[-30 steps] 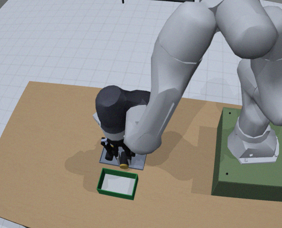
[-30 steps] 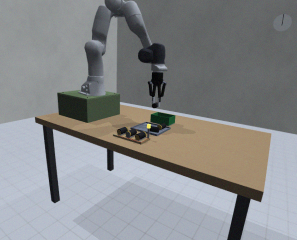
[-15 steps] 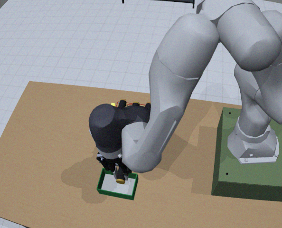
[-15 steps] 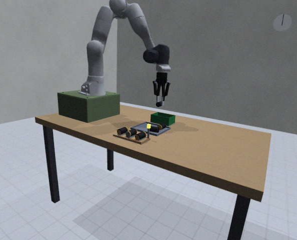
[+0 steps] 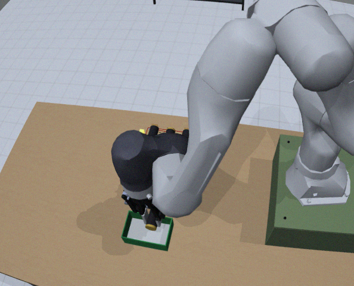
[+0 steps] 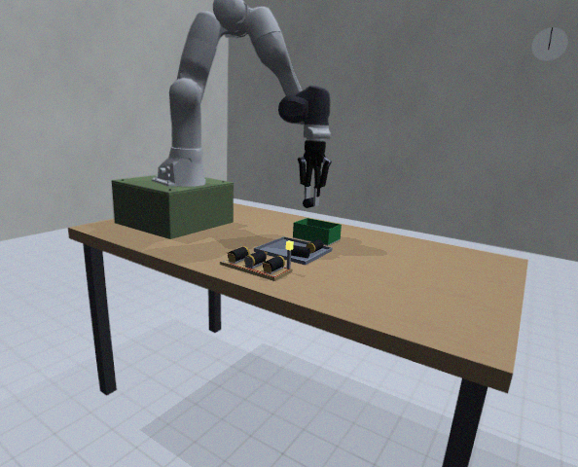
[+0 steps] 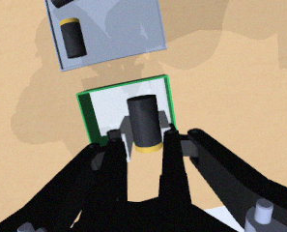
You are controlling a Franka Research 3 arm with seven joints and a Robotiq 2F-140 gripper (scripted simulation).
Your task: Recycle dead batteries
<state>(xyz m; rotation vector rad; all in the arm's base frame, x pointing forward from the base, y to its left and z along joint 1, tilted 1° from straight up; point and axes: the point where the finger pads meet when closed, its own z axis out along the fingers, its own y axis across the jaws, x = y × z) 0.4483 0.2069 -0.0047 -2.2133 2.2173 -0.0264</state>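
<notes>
The green recycling box lies 3 cm ahead of my hand and 14 cm below it. Also, from my hand: bulb 15 cm ahead, 35 cm to the right, 8 cm below; grey bulb post 15 cm ahead, 35 cm to the right, 12 cm below; tray 5 cm ahead, 18 cm to the right, 15 cm below.
</notes>
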